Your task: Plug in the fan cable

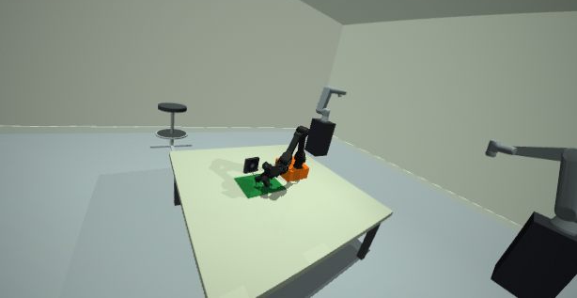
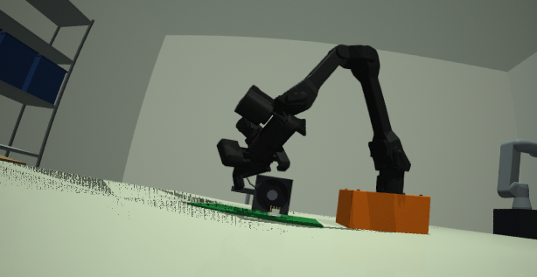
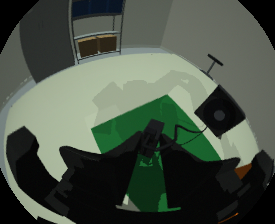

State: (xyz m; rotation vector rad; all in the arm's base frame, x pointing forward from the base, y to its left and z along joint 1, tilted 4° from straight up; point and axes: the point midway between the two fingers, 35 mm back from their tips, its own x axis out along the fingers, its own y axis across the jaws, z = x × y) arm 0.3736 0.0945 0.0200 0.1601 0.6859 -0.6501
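Right now my gripper tip is 10 cm above the green board, 6 cm past it and 5 cm to the left of it. Round my gripper tip: black fan: 22 cm to the right, 6 cm behind, 3 cm below; then fan cable plug: 1 cm below.
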